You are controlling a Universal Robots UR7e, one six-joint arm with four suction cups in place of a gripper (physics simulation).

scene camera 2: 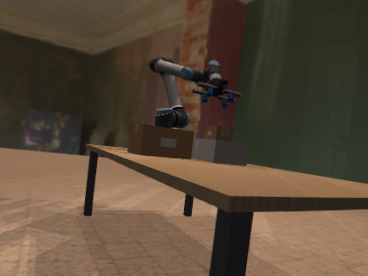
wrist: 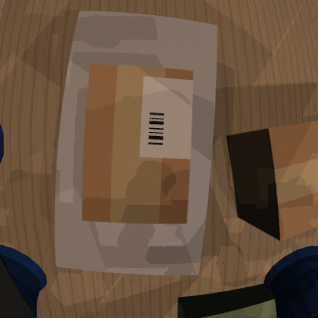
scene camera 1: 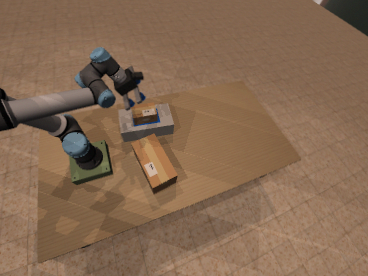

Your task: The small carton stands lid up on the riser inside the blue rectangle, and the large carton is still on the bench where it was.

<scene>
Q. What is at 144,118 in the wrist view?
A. A small carton.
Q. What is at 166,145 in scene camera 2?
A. A large carton.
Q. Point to a large carton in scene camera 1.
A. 157,168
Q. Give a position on my suction head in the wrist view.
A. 285,278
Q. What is my suction head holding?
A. Nothing.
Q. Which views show the grey riser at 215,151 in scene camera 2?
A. Scene camera 2, the wrist view and scene camera 1: all of them.
</scene>
